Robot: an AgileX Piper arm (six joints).
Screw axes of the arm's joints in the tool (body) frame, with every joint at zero. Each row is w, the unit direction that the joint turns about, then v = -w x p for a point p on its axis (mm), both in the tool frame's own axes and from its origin. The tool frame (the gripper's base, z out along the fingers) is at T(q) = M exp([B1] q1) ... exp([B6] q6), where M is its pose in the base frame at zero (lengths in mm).
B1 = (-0.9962, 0, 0.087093, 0.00, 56.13, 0.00)
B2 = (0, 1, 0, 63.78, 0.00, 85.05)
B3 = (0, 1, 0, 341.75, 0.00, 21.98)
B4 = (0, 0, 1, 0.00, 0.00, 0.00)
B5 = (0, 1, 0, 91.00, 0.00, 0.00)
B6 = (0, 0, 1, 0.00, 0.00, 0.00)
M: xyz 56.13 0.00 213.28 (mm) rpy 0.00 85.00 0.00 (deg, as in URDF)
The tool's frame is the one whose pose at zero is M.
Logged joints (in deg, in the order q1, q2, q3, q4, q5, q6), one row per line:
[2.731 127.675 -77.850 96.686 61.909 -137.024]
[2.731 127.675 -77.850 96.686 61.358 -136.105]
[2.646 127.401 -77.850 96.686 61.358 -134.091]
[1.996 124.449 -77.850 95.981 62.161 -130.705]
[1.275 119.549 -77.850 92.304 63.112 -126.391]
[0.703 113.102 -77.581 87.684 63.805 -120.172]
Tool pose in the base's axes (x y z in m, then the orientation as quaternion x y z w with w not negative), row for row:
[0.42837 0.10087 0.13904 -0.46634 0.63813 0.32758 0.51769]
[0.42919 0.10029 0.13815 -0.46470 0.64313 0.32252 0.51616]
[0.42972 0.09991 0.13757 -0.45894 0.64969 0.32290 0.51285]
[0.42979 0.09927 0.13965 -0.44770 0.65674 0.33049 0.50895]
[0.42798 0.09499 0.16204 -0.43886 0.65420 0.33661 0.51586]
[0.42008 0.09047 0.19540 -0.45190 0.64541 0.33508 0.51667]
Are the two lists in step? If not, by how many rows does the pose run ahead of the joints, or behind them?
The pose runs 1 row behind the joints: the pose in row i belongs to the joints in row i - 1.
